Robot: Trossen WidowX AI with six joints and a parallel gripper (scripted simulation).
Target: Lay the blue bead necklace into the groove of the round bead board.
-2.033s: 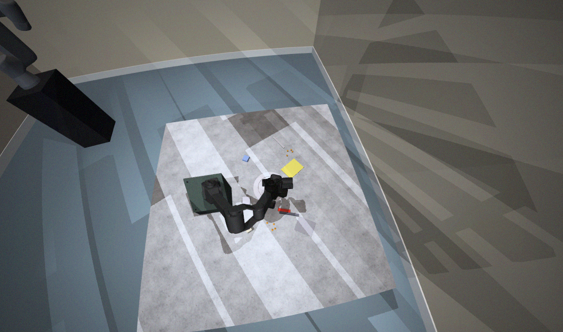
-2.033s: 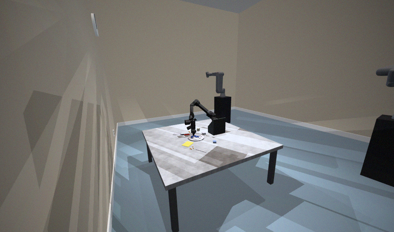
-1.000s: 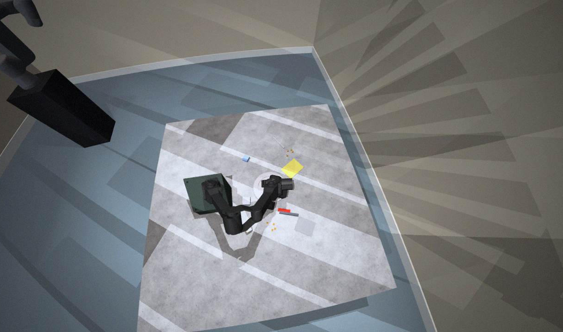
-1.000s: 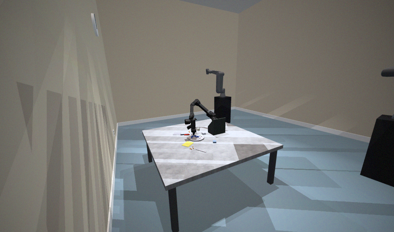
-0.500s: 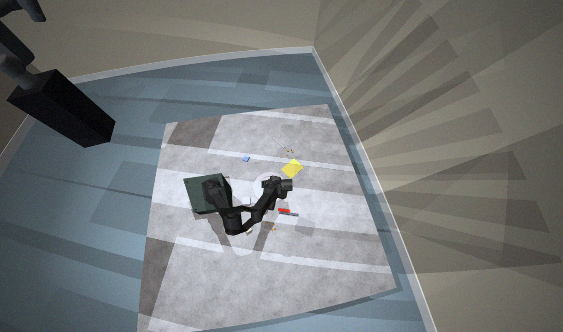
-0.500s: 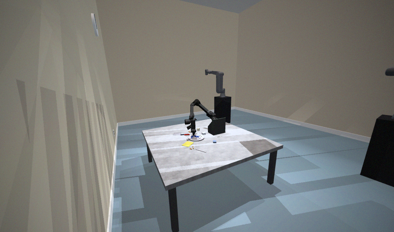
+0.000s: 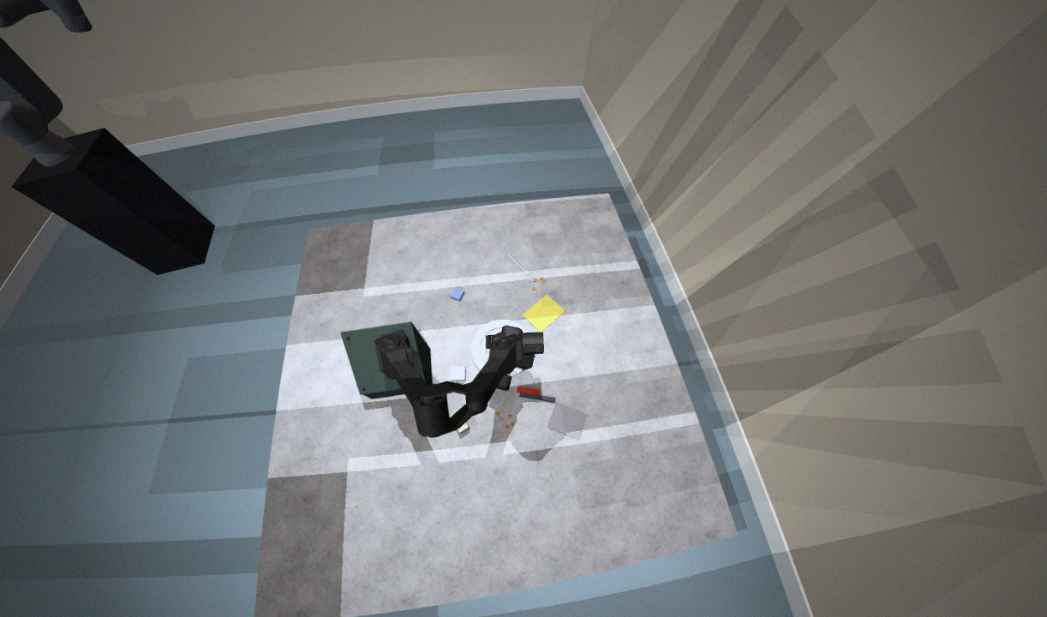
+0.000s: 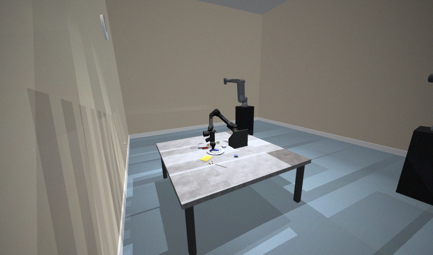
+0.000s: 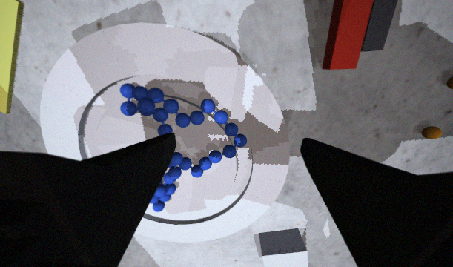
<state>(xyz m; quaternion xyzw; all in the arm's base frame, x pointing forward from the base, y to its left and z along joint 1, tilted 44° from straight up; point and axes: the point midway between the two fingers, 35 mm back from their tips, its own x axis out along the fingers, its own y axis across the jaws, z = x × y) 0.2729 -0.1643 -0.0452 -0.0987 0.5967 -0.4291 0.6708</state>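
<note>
My gripper tip is now 6 cm to the right of the round white bead board and 1 cm above it. Round my gripper tip: cream cube (17 cm behind, 15 cm to the right); yellow sheet (17 cm ahead, 16 cm to the left, 2 cm below); grey tool (6 cm ahead, 11 cm to the right, 1 cm below).
</note>
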